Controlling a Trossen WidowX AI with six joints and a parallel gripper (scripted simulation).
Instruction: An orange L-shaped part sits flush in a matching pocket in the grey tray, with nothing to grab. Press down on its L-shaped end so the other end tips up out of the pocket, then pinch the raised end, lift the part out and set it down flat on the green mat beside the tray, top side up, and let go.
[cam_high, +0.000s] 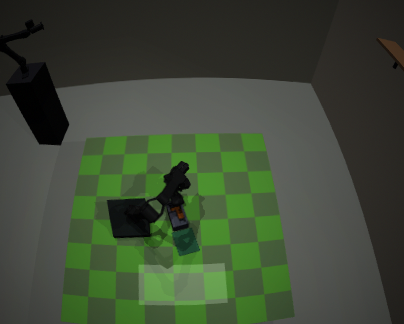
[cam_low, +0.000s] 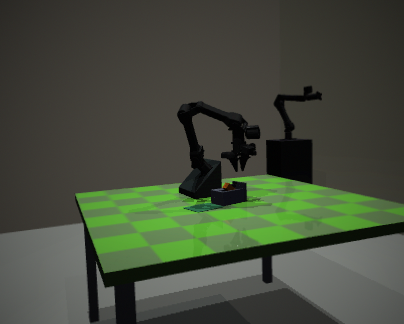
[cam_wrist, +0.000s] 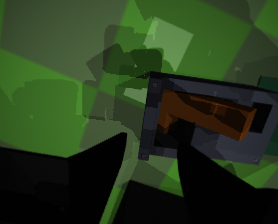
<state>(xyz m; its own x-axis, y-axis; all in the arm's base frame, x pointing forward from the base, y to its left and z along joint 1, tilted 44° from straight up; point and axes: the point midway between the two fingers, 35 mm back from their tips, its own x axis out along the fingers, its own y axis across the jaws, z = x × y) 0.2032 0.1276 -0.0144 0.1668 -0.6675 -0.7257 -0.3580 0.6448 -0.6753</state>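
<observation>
Right now my gripper tip is 1 cm short of the orange L-shaped part, 4 cm to the left of it and 10 cm above it. Round my gripper tip: green mat (7 cm ahead, 21 cm to the right, 16 cm below).
</observation>
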